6 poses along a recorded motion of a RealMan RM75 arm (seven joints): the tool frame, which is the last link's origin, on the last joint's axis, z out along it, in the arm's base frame.
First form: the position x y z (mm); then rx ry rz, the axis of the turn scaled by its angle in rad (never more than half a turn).
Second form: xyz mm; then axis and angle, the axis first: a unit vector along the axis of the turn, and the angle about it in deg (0 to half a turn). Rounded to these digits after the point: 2 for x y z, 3 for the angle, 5 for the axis.
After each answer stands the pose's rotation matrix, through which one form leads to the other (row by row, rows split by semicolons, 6 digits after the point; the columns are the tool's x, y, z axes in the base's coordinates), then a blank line. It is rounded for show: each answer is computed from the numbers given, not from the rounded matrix.
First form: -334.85 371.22 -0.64 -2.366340 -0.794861 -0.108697
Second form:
-334.85 371.22 -0.64 -0.94705 -0.31812 -0.04350 143.161
0.814402 0.568475 -0.116560; 0.516310 -0.618136 0.592733; 0.264904 -0.542904 -0.796920

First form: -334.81 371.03 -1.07 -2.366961 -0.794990 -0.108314
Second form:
-334.81 371.03 -1.07 -0.94707 -0.31809 -0.04334 143.196
0.814420 0.568430 -0.116651; 0.516504 -0.618496 0.592188; 0.264469 -0.542540 -0.797312

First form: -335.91 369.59 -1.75 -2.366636 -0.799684 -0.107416
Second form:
-335.91 369.59 -1.75 -0.94650 -0.31982 -0.04296 143.262
0.812419 0.570998 -0.118056; 0.519606 -0.617126 0.590903; 0.264549 -0.541403 -0.798058

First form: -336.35 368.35 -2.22 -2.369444 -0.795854 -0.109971
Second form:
-336.35 368.35 -2.22 -0.94704 -0.31809 -0.04395 143.351
0.814154 0.569177 -0.114850; 0.516704 -0.619944 0.590497; 0.264897 -0.540099 -0.798826

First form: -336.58 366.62 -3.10 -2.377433 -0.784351 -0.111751
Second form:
-336.58 366.62 -3.10 -0.94871 -0.31299 -0.04459 143.581
0.819614 0.562361 -0.109467; 0.509412 -0.627905 0.588417; 0.262168 -0.538039 -0.801113

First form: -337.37 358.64 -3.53 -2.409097 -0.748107 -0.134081
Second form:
-337.37 358.64 -3.53 -0.95367 -0.29615 -0.05308 144.737
0.835570 0.543671 -0.079025; 0.482385 -0.657200 0.579131; 0.262922 -0.522024 -0.811395

